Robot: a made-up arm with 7 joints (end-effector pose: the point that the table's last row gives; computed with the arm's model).
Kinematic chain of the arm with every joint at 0, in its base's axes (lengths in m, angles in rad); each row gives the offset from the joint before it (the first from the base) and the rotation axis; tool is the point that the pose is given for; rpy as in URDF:
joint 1: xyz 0 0 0.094 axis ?
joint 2: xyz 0 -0.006 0.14 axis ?
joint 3: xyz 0 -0.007 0.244 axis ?
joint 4: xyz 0 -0.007 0.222 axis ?
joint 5: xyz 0 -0.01 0.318 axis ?
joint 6: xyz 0 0 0.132 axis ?
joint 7: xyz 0 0 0.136 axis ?
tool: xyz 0 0 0 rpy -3.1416 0 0
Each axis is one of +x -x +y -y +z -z.
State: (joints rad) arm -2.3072 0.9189 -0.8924 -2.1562 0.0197 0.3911 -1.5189
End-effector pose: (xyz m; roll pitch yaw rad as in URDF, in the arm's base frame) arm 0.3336 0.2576 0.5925 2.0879 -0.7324 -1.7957
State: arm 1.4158 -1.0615 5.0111 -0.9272 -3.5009 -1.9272 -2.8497
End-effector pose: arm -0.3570 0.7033 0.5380 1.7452 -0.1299 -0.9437
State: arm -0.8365 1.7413 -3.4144 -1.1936 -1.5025 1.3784 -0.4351
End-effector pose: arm 0.3823 0.4137 -0.3239 0.9189 -0.7881 -1.7415
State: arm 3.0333 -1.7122 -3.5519 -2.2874 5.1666 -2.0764 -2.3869
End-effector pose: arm 0.2193 -0.1798 0.3923 0.0936 0.4974 1.6746
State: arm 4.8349 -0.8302 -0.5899 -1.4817 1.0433 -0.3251 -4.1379
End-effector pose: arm 0.2301 -0.7316 0.2052 -0.2557 0.6803 1.5333
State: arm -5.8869 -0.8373 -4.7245 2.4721 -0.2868 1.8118 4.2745
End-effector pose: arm -0.0939 -0.1477 0.2907 1.4940 -0.5467 -0.8435
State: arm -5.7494 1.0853 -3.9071 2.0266 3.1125 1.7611 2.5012
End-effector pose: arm 0.0167 -0.3614 0.7135 2.2594 -0.0441 -2.3509
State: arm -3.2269 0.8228 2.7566 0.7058 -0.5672 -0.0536 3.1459
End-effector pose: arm -0.4393 0.0975 1.1177 -2.8648 -0.0313 -2.2102
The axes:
joint 1: -z
joint 2: +y
joint 3: -z
joint 4: +y
joint 5: -z
joint 6: +y
joint 7: -z

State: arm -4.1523 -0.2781 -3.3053 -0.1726 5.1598 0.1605 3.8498
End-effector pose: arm 0.1054 0.1695 1.2619 -3.1199 -0.1969 -1.5491
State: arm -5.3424 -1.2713 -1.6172 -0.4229 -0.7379 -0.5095 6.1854
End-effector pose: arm -0.7627 0.5572 0.5897 2.2091 0.4565 1.8644
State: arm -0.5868 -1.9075 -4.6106 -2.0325 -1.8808 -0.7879 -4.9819
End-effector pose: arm -0.4554 0.2944 0.0977 -0.9950 -0.2736 -3.1026
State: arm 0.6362 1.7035 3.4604 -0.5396 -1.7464 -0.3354 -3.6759
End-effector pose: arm 0.7116 -0.5829 -0.1862 -0.8137 -0.4379 0.7739
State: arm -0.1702 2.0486 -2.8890 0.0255 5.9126 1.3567 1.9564
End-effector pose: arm 0.8888 0.1435 -0.0751 -2.4750 0.1319 1.3929
